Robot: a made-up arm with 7 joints.
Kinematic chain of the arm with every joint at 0, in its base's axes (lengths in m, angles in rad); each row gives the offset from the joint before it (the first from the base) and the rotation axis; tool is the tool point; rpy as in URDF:
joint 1: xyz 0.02 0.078 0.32 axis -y
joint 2: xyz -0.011 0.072 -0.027 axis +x
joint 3: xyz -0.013 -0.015 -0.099 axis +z
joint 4: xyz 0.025 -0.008 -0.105 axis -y
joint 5: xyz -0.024 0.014 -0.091 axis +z
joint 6: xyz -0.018 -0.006 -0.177 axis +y
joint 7: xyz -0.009 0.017 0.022 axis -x
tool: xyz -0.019 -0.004 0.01 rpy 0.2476 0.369 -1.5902
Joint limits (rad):
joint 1: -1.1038..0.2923
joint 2: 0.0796..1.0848
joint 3: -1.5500..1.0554
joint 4: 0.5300..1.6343
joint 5: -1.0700..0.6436
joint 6: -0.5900..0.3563
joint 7: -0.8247..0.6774
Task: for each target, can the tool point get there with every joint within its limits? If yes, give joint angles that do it. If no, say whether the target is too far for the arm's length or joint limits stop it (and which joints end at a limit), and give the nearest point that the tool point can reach.
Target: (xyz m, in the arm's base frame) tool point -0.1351 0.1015 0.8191
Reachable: no: joint limits stop it (at a limit: joint 1, joint 2, joint 3, joint 4, joint 5, joint 6, joint 7) | nearest point 0.0482 0.4745 0.4328 | short by 0.567 m
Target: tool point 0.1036 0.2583 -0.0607
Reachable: yes | joints -0.2688 0.7811 -0.6714 1.3980 -0.3439 0.1981 -0.1220
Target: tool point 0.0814 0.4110 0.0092
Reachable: yes | joints -0.4471 0.4698 0.4205 1.3582 -0.6114 -0.3930 0.1390
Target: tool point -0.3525 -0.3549 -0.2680
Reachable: no: too far | nearest point -0.2067 -0.0711 -0.0379 | short by 0.393 m
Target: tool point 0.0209 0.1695 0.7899
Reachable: no: joint limits stop it (at a limit: joint 1, joint 2, joint 4, joint 5, joint 6, joint 7) | nearest point 0.0638 0.4722 0.4330 | short by 0.470 m
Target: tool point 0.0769 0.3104 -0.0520
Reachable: yes | joints -0.4641 0.6536 -0.1261 1.3647 0.1581 0.0368 -0.3672
